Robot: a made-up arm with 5 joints. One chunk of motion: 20 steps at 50 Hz.
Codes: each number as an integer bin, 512 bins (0 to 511) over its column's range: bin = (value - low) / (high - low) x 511, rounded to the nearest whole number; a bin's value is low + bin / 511 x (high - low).
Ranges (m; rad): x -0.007..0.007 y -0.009..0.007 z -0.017..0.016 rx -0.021..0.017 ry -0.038..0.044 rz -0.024..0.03
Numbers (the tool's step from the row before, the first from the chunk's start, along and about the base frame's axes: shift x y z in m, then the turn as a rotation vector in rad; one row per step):
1: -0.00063 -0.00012 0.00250 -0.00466 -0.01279 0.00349
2: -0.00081 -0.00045 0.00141 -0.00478 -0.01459 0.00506
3: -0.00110 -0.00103 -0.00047 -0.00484 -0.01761 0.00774
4: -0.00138 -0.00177 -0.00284 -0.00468 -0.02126 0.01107
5: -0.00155 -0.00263 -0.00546 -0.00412 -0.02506 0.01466
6: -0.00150 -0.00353 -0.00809 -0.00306 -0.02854 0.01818
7: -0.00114 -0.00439 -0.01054 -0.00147 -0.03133 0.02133
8: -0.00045 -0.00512 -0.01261 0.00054 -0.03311 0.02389
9: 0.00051 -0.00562 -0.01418 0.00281 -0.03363 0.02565
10: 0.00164 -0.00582 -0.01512 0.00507 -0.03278 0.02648
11: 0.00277 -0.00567 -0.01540 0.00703 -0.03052 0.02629
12: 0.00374 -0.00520 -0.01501 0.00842 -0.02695 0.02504
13: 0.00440 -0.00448 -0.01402 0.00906 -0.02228 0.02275
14: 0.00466 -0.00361 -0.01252 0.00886 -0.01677 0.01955
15: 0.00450 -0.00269 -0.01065 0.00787 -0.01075 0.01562
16: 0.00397 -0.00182 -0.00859 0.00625 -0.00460 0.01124
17: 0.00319 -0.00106 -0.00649 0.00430 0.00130 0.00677
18: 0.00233 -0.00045 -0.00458 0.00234 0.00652 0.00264
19: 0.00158 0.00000 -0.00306 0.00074 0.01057 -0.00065
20: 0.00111 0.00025 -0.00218 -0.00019 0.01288 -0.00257
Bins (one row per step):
1: 233 284 302 220 157 260
2: 226 273 285 218 146 275
3: 215 255 256 217 127 300
4: 205 231 219 219 104 332
5: 199 203 179 227 81 366
6: 201 175 138 241 59 399
7: 214 147 100 263 42 429
8: 239 124 68 290 30 453
9: 274 108 44 320 27 470
10: 315 102 29 351 33 478
11: 357 106 25 377 47 476
12: 392 121 31 396 69 464
13: 416 144 46 404 98 442
14: 426 172 69 402 132 412
15: 420 202 98 388 170 375
16: 400 229 130 366 208 333
17: 372 254 163 340 245 291
18: 341 273 192 314 277 252
19: 313 287 216 292 303 221
20: 296 295 229 280 317 203

